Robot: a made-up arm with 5 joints.
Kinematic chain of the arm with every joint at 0, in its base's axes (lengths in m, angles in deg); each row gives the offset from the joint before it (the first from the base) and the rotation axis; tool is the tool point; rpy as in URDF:
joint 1: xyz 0 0 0.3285 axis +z
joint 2: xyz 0 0 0 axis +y
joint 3: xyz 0.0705 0 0.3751 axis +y
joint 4: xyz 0.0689 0 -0.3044 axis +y
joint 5: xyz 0.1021 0 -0.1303 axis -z
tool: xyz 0 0 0 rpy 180 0 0
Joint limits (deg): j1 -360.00..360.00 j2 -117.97..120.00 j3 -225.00..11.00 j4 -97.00..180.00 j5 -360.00..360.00
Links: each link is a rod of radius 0.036 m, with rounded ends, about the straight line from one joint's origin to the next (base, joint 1, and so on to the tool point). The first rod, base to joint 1, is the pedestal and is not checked.
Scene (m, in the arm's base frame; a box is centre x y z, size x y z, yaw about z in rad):
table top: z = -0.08
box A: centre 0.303 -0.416 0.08 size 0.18 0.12 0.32 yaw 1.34
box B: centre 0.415 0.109 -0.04 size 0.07 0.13 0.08 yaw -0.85
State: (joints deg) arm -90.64 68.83 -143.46 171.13 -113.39
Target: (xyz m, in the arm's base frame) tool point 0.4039 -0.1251 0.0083
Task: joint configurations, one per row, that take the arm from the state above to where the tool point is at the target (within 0.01 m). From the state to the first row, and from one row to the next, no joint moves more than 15 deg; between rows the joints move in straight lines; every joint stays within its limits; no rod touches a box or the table.
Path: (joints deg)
1: -79.24 63.31 -140.75 164.03 -106.83
2: -67.83 57.79 -138.05 156.93 -100.26
3: -56.43 52.27 -135.34 149.83 -93.70
4: -45.02 46.75 -132.63 142.73 -87.13
5: -38.07 59.39 -132.12 148.61 -93.70
6: -31.12 72.03 -131.62 154.49 -100.26
7: -24.16 84.67 -131.11 160.37 -106.83
8: -17.21 97.31 -130.60 166.25 -113.39

